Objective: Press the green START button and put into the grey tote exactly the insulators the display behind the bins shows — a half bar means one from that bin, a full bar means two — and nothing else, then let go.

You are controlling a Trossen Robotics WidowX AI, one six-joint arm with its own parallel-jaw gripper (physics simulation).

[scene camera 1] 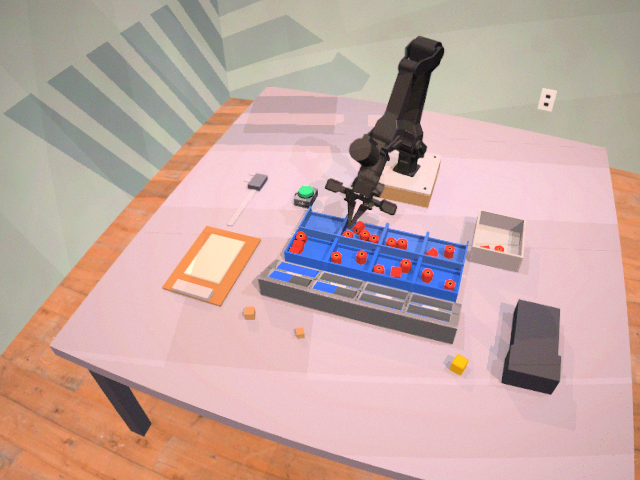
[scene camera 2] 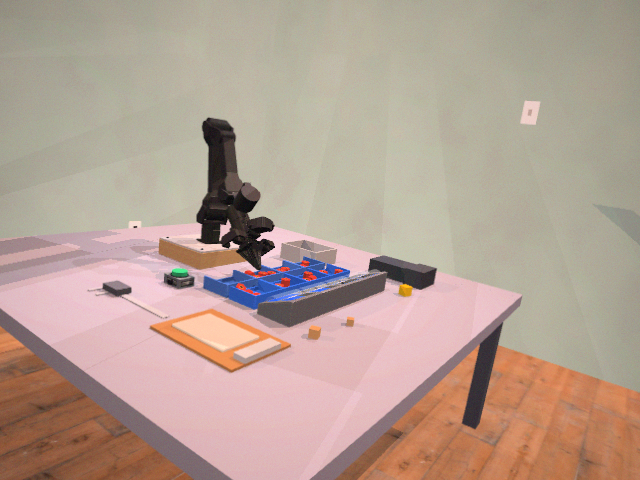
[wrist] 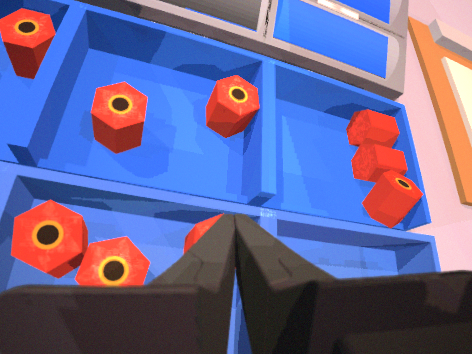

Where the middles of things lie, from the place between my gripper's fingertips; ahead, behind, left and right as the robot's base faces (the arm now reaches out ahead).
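The grey tote (scene camera 1: 492, 229) gives me a place to measure from: my gripper is 2 cm above it, 35 cm to the right of it and 17 cm past it. The dark box (scene camera 1: 532, 362) is 2 cm below my hand, 52 cm to the left of it and 11 cm ahead of it. Going by their middles, the grey tote is the nearest to my gripper of the things named here.
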